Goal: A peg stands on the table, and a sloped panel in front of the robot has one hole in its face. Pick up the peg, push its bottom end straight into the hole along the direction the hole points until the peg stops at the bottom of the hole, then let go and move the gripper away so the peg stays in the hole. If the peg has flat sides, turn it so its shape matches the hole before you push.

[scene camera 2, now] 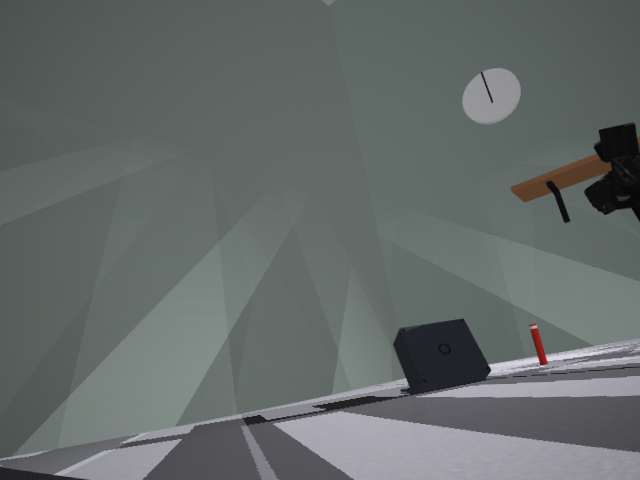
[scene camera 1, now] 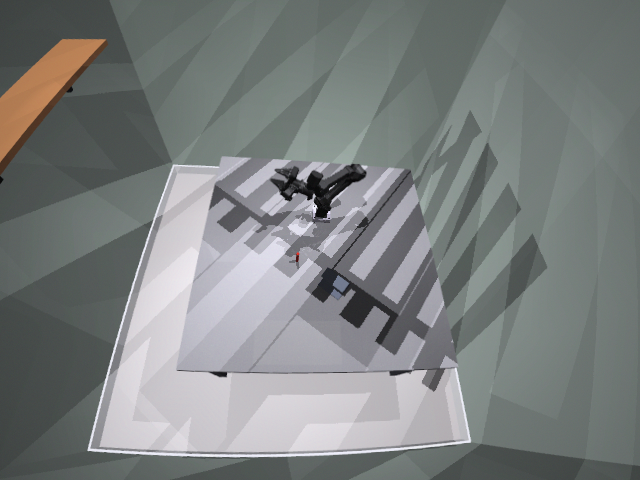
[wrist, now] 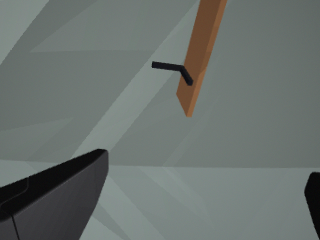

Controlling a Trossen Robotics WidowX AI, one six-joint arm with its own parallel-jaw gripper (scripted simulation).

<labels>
A dark sloped panel [scene camera 2: 416, 347]: 0.76 m from the lens.
</labels>
